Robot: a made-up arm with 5 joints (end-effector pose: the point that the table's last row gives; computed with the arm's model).
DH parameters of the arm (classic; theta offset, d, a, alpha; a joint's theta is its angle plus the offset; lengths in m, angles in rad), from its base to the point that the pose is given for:
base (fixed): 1.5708 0.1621 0 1.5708
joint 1: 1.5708 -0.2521 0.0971 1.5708
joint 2: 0 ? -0.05 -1.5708
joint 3: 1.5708 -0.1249 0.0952 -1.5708
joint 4: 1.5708 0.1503 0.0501 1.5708
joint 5: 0 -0.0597 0.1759 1.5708
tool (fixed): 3.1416 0.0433 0 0
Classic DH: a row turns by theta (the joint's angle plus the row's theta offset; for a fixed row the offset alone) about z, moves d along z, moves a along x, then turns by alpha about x.
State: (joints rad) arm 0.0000 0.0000 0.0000 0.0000 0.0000
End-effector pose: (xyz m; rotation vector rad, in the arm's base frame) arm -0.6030 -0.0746 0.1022 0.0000 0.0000 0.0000
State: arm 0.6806 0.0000 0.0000 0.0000 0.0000
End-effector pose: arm -0.6030 -0.0203 0.0686 0.6806 0.0000 0.0000
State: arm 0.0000 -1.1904 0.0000 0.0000 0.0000
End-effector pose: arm -0.2366 -0.0746 -0.1249 0.0000 -1.1904 0.0000
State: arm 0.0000 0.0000 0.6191 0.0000 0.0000
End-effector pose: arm -0.6030 -0.0059 0.1015 0.6191 0.0000 0.0000
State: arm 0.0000 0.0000 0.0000 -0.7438 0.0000
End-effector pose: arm -0.5837 -0.2434 0.1022 0.0000 0.0000 0.7438
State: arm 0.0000 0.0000 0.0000 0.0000 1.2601
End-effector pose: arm -0.5221 -0.0746 -0.0953 0.0000 -1.2601 0.0000
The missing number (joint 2, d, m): -0.0391
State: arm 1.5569 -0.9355 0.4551 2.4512 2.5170
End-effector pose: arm -0.0206 0.2448 0.0810 -0.7495 0.5616 -1.7870
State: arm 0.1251 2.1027 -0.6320 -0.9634 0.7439
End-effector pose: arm -0.1933 -0.4145 0.5157 1.0217 1.4719 0.8955
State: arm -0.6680 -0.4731 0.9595 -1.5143 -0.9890
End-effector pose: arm -0.3290 -0.2411 0.1341 -0.8743 0.2027 1.5830
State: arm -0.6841 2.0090 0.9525 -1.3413 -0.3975
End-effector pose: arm -0.4237 0.1452 0.5970 0.9713 1.2393 -0.1497
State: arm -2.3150 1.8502 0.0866 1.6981 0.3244
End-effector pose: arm -0.4380 0.0703 -0.0395 1.7040 0.3767 1.4820
